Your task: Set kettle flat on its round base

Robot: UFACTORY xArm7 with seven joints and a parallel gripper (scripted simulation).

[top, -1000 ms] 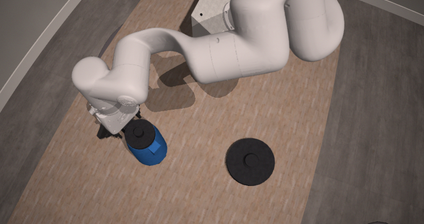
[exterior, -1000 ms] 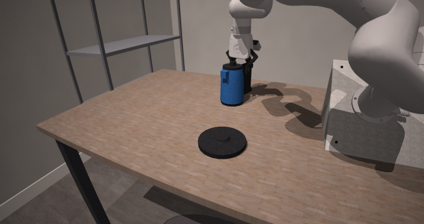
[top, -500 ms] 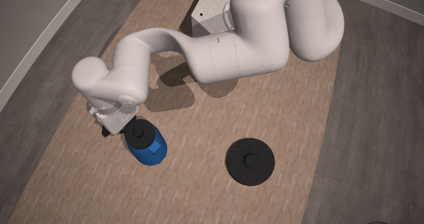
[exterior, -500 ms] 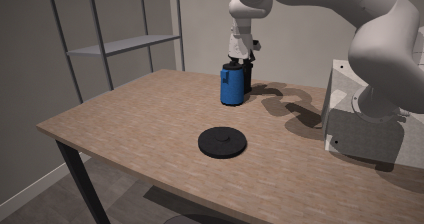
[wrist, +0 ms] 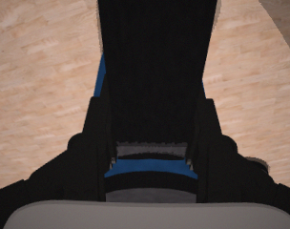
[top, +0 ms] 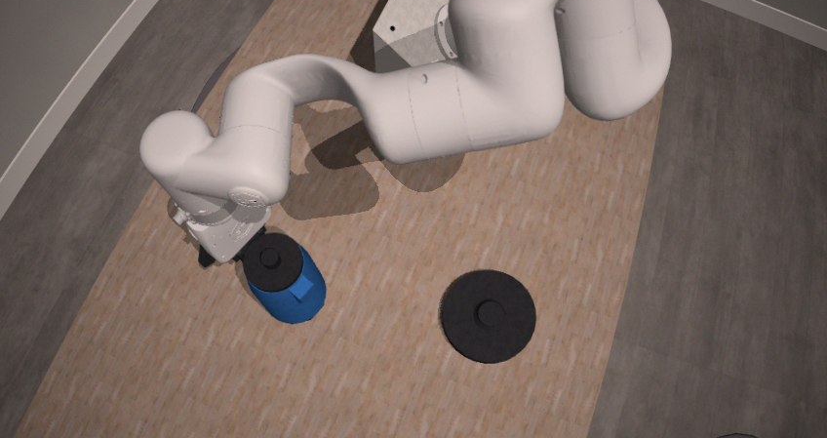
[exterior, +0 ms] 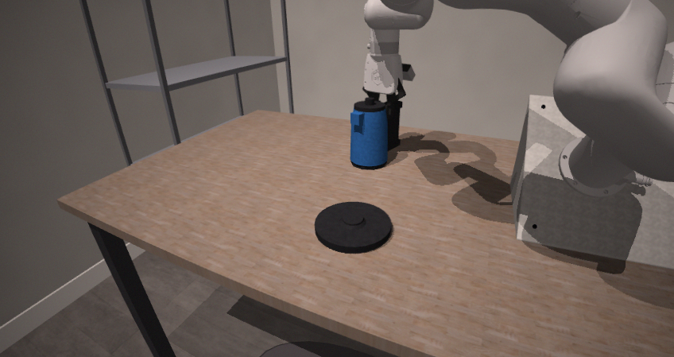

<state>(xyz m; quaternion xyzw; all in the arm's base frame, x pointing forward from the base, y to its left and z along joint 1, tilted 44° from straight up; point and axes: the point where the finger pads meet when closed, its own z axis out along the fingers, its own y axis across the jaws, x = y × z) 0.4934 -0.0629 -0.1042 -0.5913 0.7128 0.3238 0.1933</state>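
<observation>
Now: the blue kettle 5 cm below my hand, 3 cm to the left of it and 1 cm ahead of it. The rest, counted from my hand: round black base 36 cm to the left, 13 cm below, 9 cm behind.
</observation>
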